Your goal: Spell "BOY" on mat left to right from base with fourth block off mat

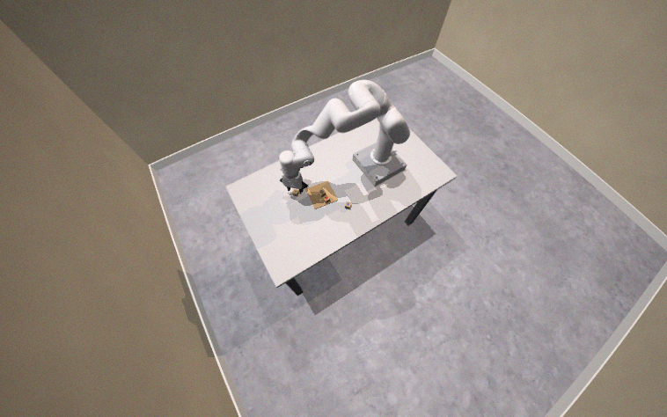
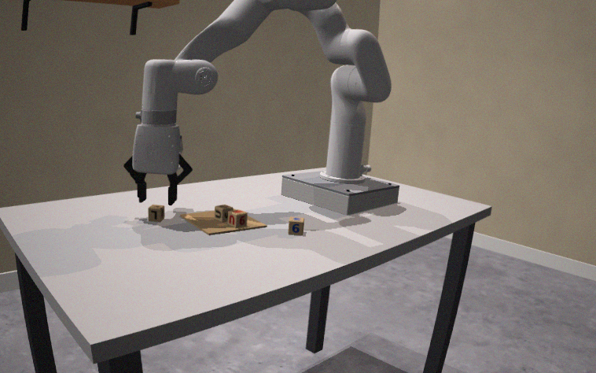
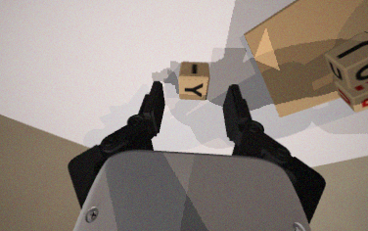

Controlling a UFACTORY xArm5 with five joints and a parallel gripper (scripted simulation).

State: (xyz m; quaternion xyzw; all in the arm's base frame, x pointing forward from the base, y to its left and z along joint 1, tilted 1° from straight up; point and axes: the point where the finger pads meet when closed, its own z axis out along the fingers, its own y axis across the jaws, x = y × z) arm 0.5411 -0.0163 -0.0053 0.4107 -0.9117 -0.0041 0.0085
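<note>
The wooden block lies 130 mm behind my hand, 70 mm to the left of it and 40 mm below it. The rest, counted from my hand: tan mat (130 mm behind, 70 mm to the left, 50 mm below).
</note>
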